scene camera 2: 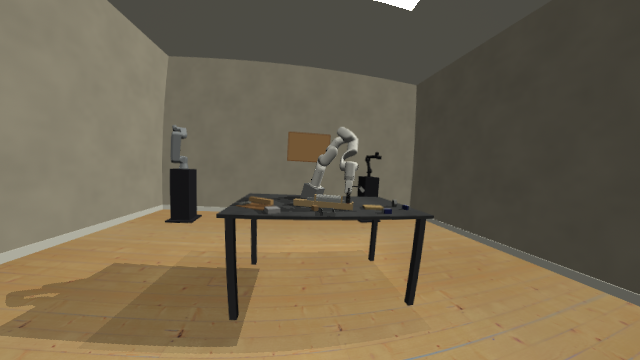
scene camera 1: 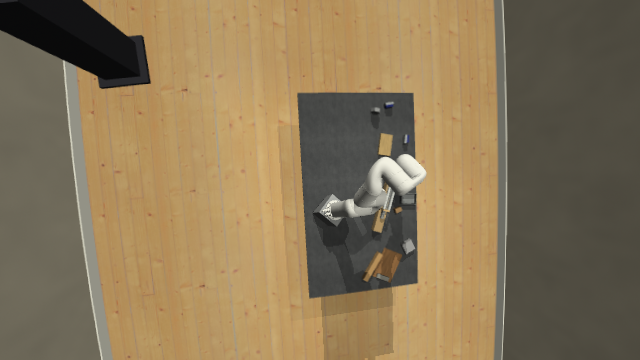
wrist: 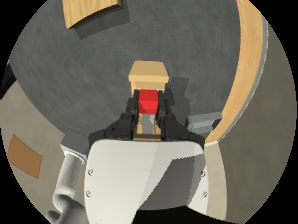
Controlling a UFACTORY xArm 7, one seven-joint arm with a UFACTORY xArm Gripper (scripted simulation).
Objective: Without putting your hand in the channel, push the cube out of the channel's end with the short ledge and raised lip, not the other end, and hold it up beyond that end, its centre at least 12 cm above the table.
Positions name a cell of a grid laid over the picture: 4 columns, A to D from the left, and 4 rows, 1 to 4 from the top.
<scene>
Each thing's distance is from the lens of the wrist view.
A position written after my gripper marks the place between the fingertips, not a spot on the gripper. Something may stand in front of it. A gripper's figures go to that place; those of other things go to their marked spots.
my gripper (wrist: B2): 0.13 m
wooden channel (wrist: C2): 0.11 m
</scene>
